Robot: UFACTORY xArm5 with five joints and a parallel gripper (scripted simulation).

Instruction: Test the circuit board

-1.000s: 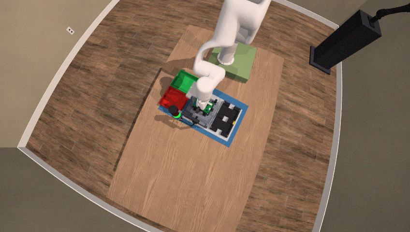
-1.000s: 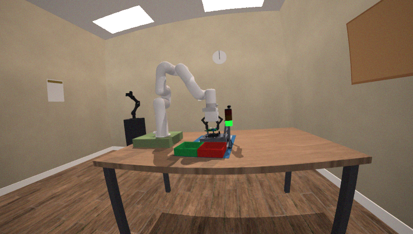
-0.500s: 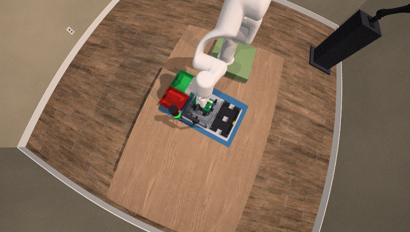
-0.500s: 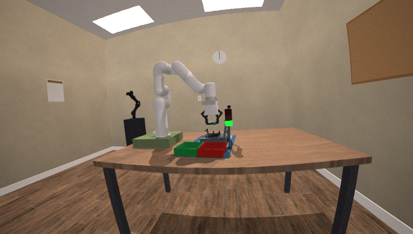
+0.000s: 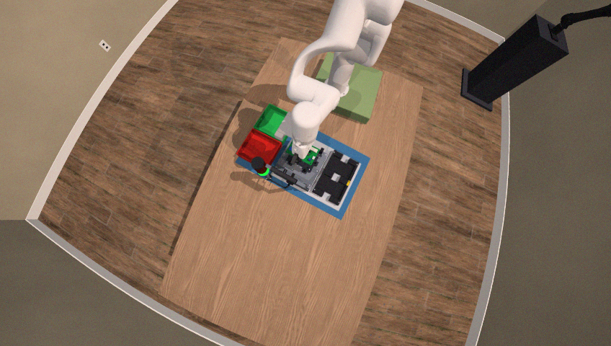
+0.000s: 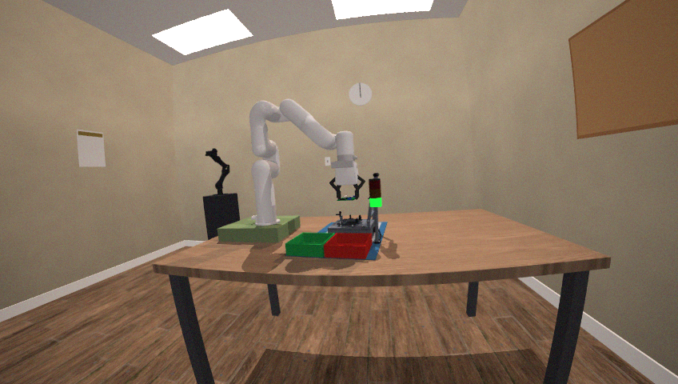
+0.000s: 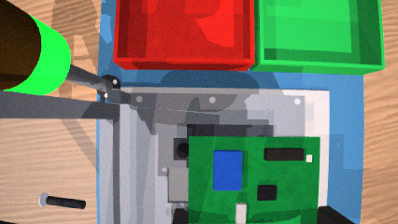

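Right now my hand is 130 mm past the green bin, 190 mm to the left of it and 170 mm above it. Round my hand: clear lid: 110 mm ahead, 10 mm to the right; green circuit board: 10 mm below; red bin: 20 mm ahead, 200 mm to the right, 170 mm below.
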